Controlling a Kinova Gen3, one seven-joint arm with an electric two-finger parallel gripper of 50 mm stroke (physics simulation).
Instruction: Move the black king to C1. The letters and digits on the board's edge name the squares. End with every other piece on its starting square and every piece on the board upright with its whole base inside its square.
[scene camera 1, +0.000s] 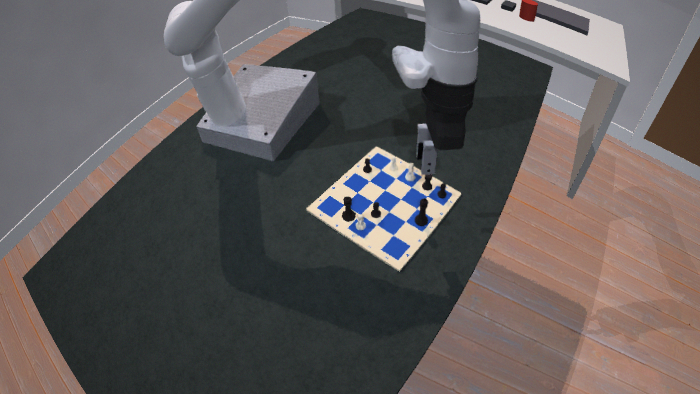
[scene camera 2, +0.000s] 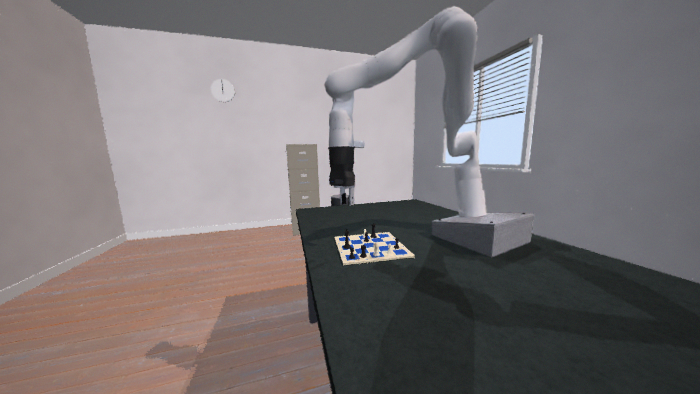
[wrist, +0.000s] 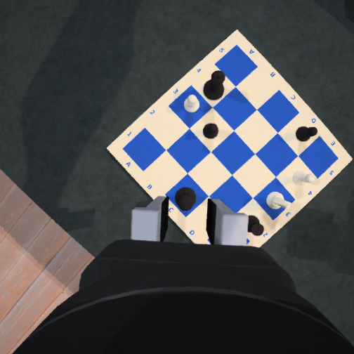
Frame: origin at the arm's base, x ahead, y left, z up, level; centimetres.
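Seen in the pictures: gripper, fingertip midpoint: (scene camera 1: 425, 165) (scene camera 2: 347, 204); arm's base at its link origin: (scene camera 1: 228, 112) (scene camera 2: 472, 215).
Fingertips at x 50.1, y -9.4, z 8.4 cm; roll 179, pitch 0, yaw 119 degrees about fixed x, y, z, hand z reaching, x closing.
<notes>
Offsets run from my fingertips to a thing's top centre. "*": to the spot under its first point.
The black king {dz -8.2, dx +0.6, dy +0.2 cm} (scene camera 1: 422, 214) (scene camera 2: 346, 241) (wrist: 185, 198) stands upright on blue square C1 of the blue and cream board {* dz -14.5, dx +0.4, dy -10.4 cm} (scene camera 1: 400, 266) (wrist: 118, 148). In the wrist view its base looks inside the square. My gripper (scene camera 1: 424, 161) (scene camera 2: 344, 202) (wrist: 187, 213) is partly open and empty, raised above the board and clear of the king. A tall black piece {dz -9.3, dx -12.3, dy -3.8 cm} (scene camera 1: 348, 210) (wrist: 214, 88) stands on A4, a white pawn {dz -11.4, dx -9.4, dy -5.1 cm} (scene camera 1: 360, 223) (wrist: 191, 104) on A3 and a black pawn {dz -11.4, dx -7.9, dy -1.4 cm} (scene camera 1: 376, 210) (wrist: 210, 131) on B3.
Row E holds a black piece on E1 {dz -11.4, dx +2.6, dy +7.9 cm} (scene camera 1: 442, 191), a black piece on E2 {dz -11.3, dx -0.9, dy +8.7 cm} (scene camera 1: 427, 183), a white piece on E3 {dz -10.6, dx -4.9, dy +9.6 cm} (scene camera 1: 411, 173) and another white piece on E4 {dz -11.4, dx -8.9, dy +11.0 cm} (scene camera 1: 394, 164). A black pawn {dz -11.4, dx -13.7, dy +8.4 cm} (scene camera 1: 367, 166) (wrist: 302, 134) stands on D5. The arm's base block (scene camera 1: 295, 107) is beyond the board.
</notes>
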